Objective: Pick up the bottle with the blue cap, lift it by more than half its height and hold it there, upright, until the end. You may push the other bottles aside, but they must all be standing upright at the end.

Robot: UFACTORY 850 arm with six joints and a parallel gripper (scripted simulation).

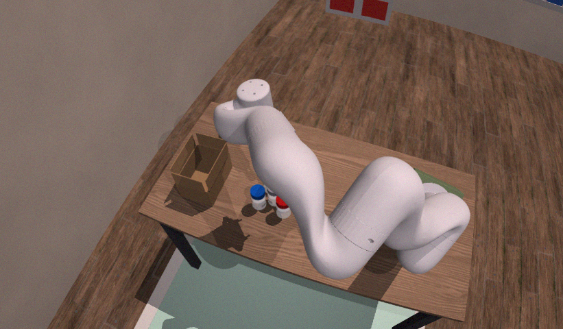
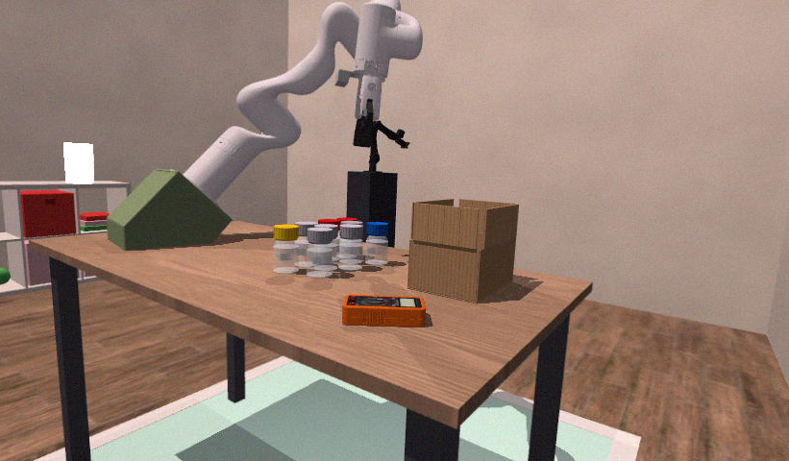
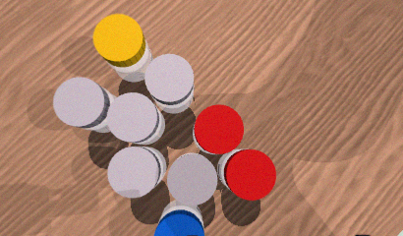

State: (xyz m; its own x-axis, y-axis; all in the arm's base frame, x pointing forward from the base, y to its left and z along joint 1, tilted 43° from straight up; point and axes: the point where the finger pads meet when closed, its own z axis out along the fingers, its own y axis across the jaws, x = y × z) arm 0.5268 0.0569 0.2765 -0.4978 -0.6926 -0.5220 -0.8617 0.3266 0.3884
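Now: hand 26 cm above the blue-capped bottle, 6 cm short of it and 1 cm to the right of it. Also, from my hand: yellow-capped bottle (26 cm below, 21 cm to the right, 1 cm ahead); orange multimeter (37 cm ahead, 29 cm below, 24 cm to the right); cardboard box (31 cm ahead, 24 cm below, 3 cm to the left).
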